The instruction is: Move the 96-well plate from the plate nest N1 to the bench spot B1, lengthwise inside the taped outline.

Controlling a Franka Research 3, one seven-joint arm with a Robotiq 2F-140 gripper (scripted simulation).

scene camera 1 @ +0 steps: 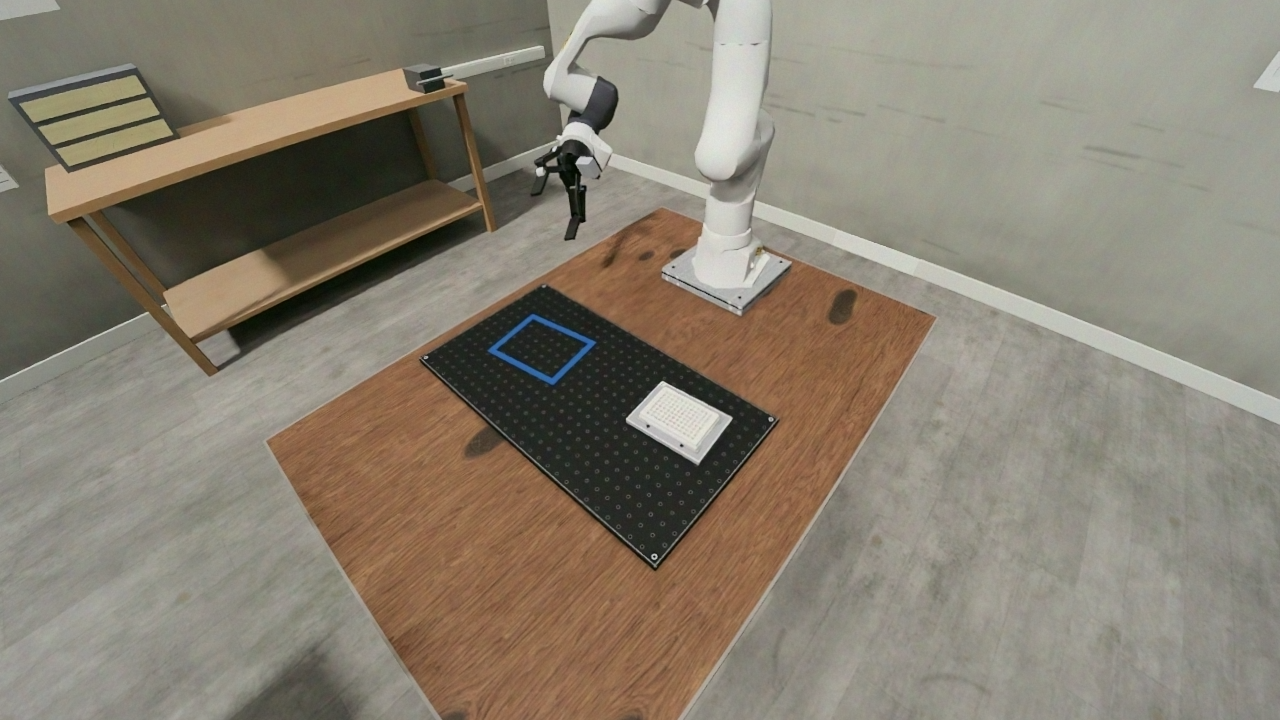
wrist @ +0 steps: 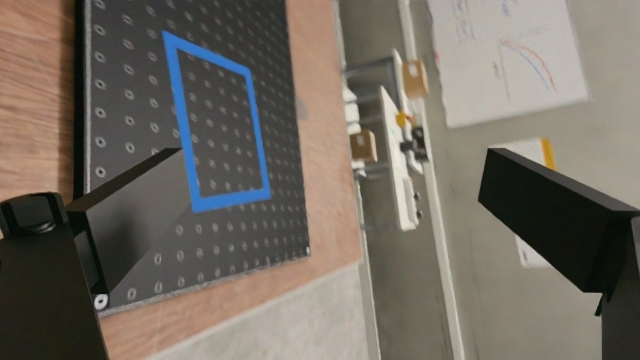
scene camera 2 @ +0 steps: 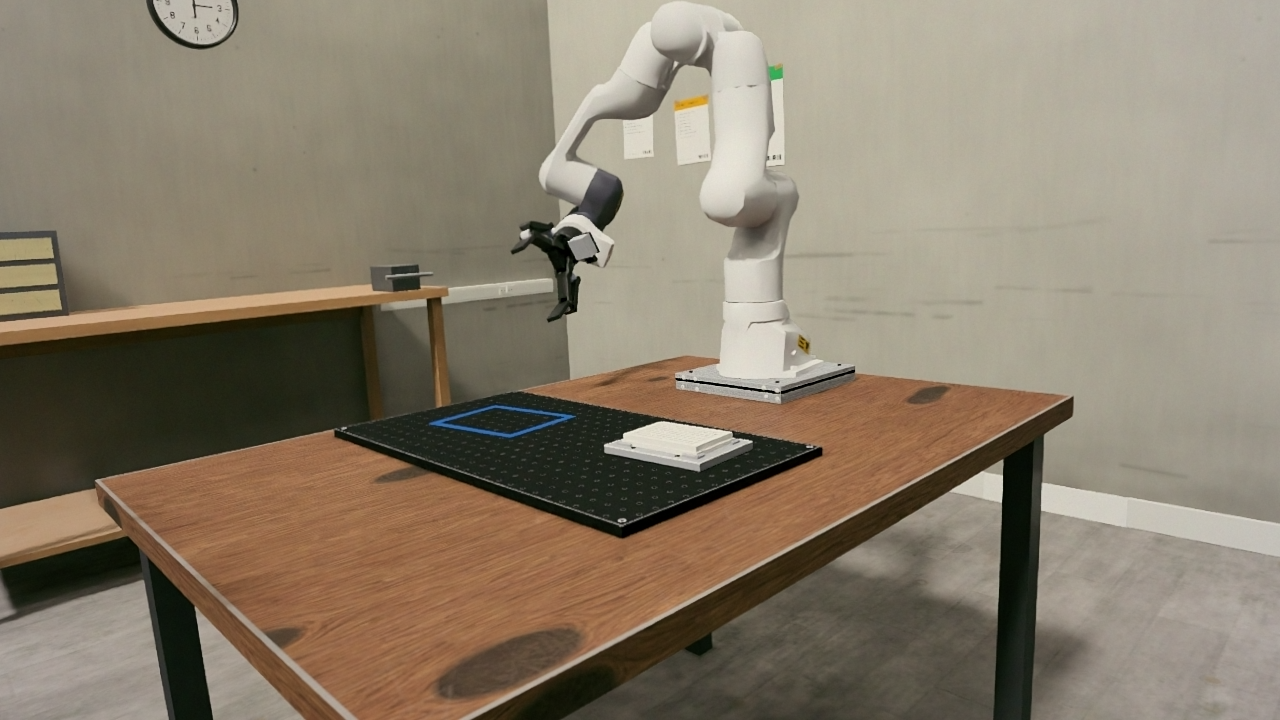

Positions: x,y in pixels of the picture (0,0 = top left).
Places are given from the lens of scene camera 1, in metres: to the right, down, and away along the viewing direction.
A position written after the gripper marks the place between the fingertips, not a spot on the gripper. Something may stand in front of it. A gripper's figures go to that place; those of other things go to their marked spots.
gripper [scene camera 1: 553,218]: -0.20, -0.32, 1.03
white 96-well plate [scene camera 1: 683,419]: 0.08, 0.11, 0.86
